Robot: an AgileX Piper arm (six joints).
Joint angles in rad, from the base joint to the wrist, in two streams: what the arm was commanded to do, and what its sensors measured. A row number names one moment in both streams.
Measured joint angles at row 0:
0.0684, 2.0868, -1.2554, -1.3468, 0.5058, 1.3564
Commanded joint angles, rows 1 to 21:
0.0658, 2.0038, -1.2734, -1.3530, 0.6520, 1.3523
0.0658, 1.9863, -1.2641, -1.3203, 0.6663, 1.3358
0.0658, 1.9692, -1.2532, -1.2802, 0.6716, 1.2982
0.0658, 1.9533, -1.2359, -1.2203, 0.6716, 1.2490
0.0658, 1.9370, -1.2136, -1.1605, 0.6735, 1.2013
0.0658, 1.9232, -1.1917, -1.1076, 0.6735, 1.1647
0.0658, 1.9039, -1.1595, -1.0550, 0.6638, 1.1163
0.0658, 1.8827, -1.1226, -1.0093, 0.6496, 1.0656
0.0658, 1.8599, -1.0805, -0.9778, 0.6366, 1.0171
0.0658, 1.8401, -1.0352, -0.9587, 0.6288, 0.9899
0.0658, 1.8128, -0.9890, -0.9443, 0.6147, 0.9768
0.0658, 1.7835, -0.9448, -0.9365, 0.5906, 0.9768
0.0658, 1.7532, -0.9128, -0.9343, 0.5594, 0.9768
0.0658, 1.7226, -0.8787, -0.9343, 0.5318, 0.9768
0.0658, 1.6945, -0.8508, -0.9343, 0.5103, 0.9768
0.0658, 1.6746, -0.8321, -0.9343, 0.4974, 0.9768
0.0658, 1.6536, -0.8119, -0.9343, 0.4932, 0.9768
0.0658, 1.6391, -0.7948, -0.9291, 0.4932, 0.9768
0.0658, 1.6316, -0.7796, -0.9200, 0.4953, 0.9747
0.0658, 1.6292, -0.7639, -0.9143, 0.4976, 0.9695
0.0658, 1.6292, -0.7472, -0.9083, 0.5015, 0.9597
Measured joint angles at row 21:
0.0684, 1.6536, -0.8043, -0.9312, 0.5095, 0.9867
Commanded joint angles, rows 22 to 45:
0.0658, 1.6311, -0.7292, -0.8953, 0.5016, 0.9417
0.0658, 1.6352, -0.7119, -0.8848, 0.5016, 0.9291
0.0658, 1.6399, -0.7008, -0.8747, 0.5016, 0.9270
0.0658, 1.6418, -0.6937, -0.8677, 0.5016, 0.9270
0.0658, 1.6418, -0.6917, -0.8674, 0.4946, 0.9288
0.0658, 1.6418, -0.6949, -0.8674, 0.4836, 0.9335
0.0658, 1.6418, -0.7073, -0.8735, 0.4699, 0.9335
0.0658, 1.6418, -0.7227, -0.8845, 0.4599, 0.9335
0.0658, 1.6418, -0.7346, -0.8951, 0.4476, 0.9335
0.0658, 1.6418, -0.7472, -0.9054, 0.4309, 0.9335
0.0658, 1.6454, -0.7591, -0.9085, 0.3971, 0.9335
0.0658, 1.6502, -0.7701, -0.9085, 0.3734, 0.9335
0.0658, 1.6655, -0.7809, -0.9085, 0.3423, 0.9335
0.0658, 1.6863, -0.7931, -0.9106, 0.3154, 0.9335
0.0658, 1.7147, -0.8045, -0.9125, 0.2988, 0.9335
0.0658, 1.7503, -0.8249, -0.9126, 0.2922, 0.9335
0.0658, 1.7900, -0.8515, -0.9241, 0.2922, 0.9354
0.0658, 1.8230, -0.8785, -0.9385, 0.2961, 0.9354
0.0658, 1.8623, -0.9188, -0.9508, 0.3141, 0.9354
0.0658, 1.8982, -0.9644, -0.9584, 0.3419, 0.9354
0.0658, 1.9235, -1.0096, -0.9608, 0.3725, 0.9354
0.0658, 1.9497, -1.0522, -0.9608, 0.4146, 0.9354
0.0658, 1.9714, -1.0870, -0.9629, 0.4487, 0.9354
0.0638, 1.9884, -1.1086, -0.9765, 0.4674, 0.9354
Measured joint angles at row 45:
0.0684, 1.9171, -0.9899, -0.9423, 0.3679, 0.9424
